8 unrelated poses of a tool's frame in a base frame.
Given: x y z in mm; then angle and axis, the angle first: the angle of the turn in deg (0 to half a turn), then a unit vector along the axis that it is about.
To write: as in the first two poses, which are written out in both.
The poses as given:
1: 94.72 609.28 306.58 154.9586 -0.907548 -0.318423 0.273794
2: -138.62 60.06 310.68 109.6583 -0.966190 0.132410 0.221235
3: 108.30 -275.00 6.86 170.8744 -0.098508 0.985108 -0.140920
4: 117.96 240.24 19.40 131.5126 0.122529 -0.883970 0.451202
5: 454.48 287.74 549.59 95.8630 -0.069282 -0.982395 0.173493
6: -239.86 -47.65 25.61 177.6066 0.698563 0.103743 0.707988
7: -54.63 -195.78 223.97 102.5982 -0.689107 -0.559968 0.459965
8: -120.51 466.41 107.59 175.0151 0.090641 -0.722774 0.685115
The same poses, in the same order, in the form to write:
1: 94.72 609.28 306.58 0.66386 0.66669 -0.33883 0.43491 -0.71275 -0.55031
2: -138.62 60.06 310.68 0.91116 0.03737 -0.41036 -0.37931 -0.31298 -0.87073
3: 108.30 -275.00 6.86 -0.96806 -0.21520 -0.12865 -0.17050 0.94125 -0.29151
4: 117.96 240.24 19.40 -0.63782 0.15777 0.75385 -0.51796 0.63652 -0.57145
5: 454.48 287.74 549.59 -0.09686 0.24760 0.96401 -0.09757 0.96154 -0.25677
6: -239.86 -47.65 25.61 -0.02357 0.17444 0.98438 0.11531 -0.97761 0.17601
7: -54.63 -195.78 223.97 0.36033 0.91893 0.16039 0.02115 0.16384 -0.98626
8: -120.51 466.41 107.59 -0.97982 -0.07125 0.18677 -0.19031 0.04661 -0.98062
